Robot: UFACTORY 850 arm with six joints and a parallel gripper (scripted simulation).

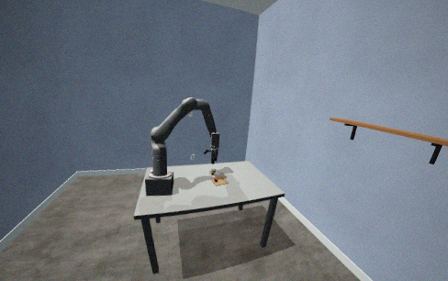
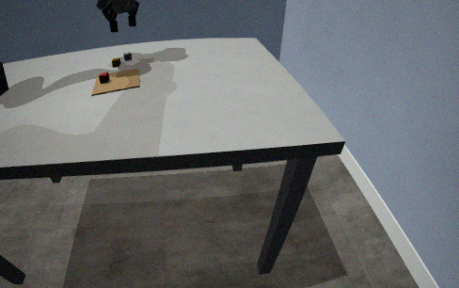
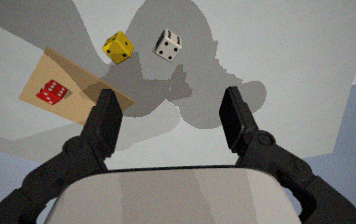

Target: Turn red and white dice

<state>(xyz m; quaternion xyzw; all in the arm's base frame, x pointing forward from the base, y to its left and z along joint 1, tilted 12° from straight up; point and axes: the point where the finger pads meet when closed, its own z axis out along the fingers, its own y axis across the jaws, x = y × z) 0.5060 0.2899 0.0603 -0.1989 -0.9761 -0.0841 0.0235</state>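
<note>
The white die is 10 mm to the right of my hand and 110 mm below it. Also, from my hand: tan mat 40 mm ahead, 200 mm to the right, 120 mm below; red die 210 mm to the right, 110 mm below; yellow die 20 mm behind, 70 mm to the right, 110 mm below.
</note>
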